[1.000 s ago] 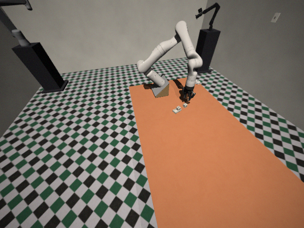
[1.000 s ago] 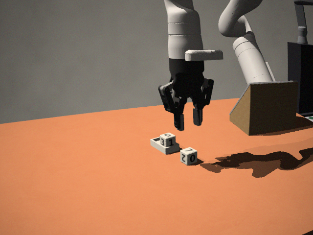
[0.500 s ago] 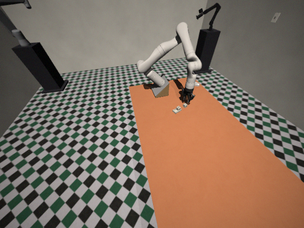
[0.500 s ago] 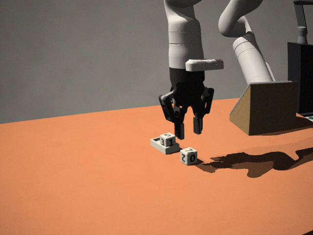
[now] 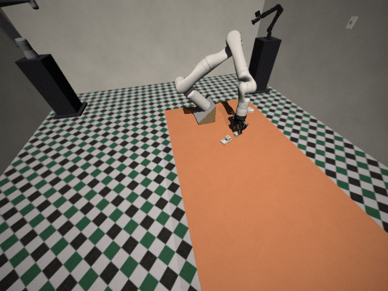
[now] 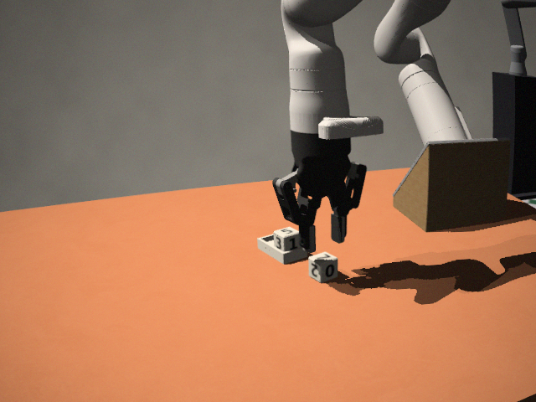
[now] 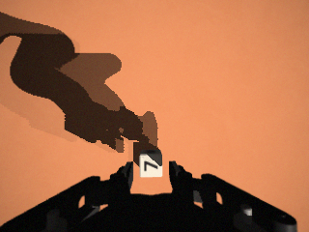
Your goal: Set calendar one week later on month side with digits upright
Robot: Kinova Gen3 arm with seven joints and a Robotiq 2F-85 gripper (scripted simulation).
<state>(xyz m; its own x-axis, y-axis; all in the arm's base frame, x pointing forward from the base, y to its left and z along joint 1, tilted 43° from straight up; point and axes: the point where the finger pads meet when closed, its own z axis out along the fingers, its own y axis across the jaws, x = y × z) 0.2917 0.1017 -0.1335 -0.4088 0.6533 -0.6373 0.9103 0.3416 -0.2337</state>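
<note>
Now: hand 50 mm above the cube. Also, from my hand: white calendar tray 40 mm ahead, 100 mm to the right, 50 mm below.
</note>
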